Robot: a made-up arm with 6 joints.
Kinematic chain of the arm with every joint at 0, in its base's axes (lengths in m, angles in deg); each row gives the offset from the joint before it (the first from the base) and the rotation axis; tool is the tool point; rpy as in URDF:
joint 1: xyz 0 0.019 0.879 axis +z
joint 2: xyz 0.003 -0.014 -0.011 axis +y
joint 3: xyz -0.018 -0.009 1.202 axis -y
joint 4: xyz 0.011 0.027 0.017 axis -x
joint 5: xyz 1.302 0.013 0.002 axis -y
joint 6: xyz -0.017 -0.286 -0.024 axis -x
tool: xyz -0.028 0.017 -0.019 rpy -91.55 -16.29 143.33
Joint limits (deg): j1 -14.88..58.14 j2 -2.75..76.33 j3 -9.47..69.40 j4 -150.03..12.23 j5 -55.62..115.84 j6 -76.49..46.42
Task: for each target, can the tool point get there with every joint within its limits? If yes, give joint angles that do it. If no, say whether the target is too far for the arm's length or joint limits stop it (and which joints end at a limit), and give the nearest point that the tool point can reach.
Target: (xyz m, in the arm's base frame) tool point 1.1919 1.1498 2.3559
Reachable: yes | joints 43.94 19.29 45.00 -76.54 28.78 -44.93
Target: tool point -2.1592 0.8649 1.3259
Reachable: no: joint limits stop it (at a limit: joint 1, joint 2, joint 3, joint 4, joint 6) | nearest point 0.3970 1.1323 1.8162 | short by 2.616 m
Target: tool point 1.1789 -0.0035 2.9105
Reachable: yes | joints 10.04 12.12 58.63 -20.18 -27.50 -33.76
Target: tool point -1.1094 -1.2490 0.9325
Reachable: no: joint limits stop it (at a limit: joint 1, joint 2, joint 3, joint 6) | nearest point 1.0544 -0.4784 1.7672 | short by 2.444 m
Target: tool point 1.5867 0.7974 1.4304
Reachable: yes | joints 27.83 25.17 12.61 -67.31 82.50 18.66
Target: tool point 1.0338 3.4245 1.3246
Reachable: no: too far | nearest point 1.1009 2.2744 1.1995 | short by 1.159 m
